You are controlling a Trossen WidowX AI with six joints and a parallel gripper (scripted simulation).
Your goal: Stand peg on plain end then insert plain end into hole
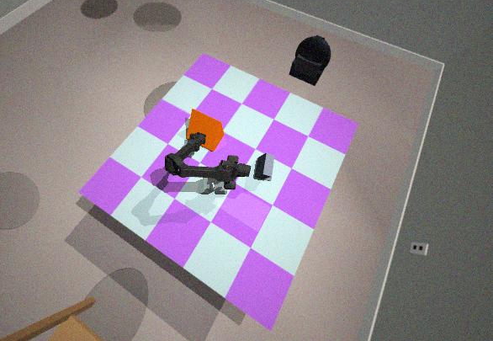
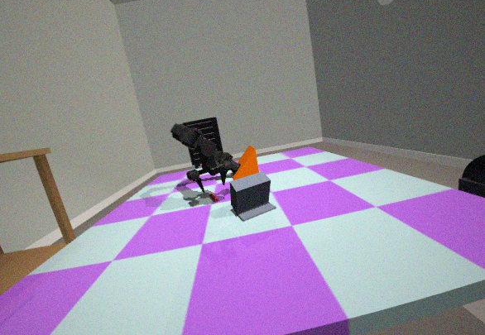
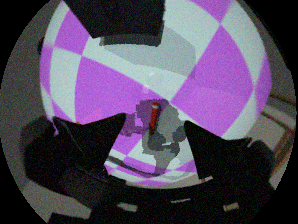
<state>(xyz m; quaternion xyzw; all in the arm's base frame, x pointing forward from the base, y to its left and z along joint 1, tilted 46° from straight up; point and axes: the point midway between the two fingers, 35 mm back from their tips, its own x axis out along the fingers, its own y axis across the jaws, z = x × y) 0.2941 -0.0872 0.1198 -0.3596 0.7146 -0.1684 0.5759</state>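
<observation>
Now: the red peg 10 mm behind my gripper tip and 50 mm below it. Round my gripper tip: grey sloped panel (150 mm ahead, 130 mm to the left, 10 mm above).
</observation>
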